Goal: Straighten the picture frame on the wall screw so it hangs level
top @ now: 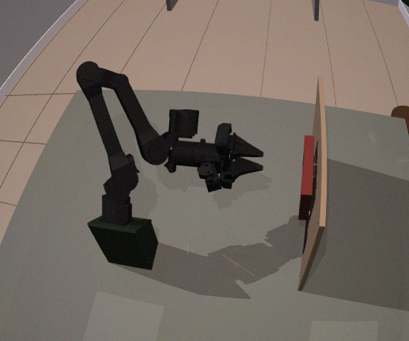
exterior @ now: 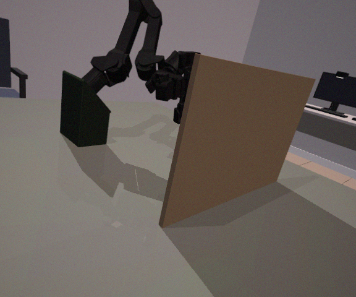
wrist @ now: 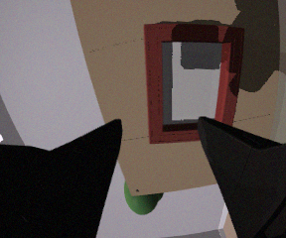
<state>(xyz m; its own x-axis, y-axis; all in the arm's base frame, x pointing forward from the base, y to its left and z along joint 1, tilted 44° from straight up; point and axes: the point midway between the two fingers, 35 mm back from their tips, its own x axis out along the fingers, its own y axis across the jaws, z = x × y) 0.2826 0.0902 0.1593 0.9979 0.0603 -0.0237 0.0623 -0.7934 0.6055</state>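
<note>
Right now the red picture frame is 120 mm ahead of my gripper tip, 10 mm to the left of it and 50 mm below it. Round my gripper tip: tan wall board 130 mm ahead, 10 mm to the left, 60 mm below.
</note>
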